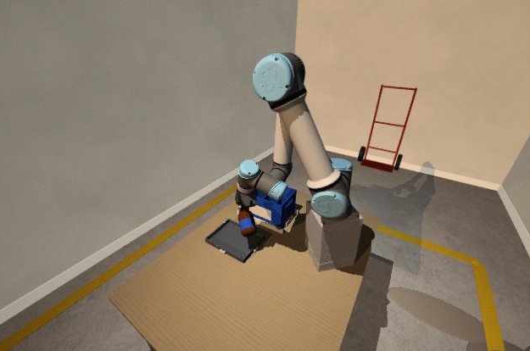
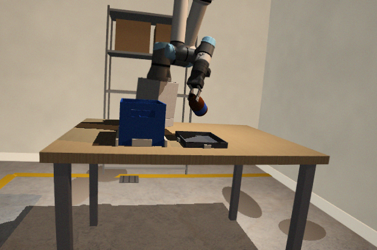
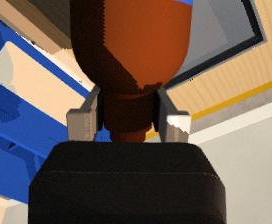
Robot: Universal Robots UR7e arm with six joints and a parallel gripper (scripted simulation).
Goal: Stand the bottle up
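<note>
Now: the brown bottle 3 cm behind my hand, 2 cm to the left of it and 3 cm below it. From my hand the other things lie so: tray 4 cm ahead, 4 cm to the left, 19 cm below; then blue crate 3 cm ahead, 24 cm to the right, 12 cm below.
</note>
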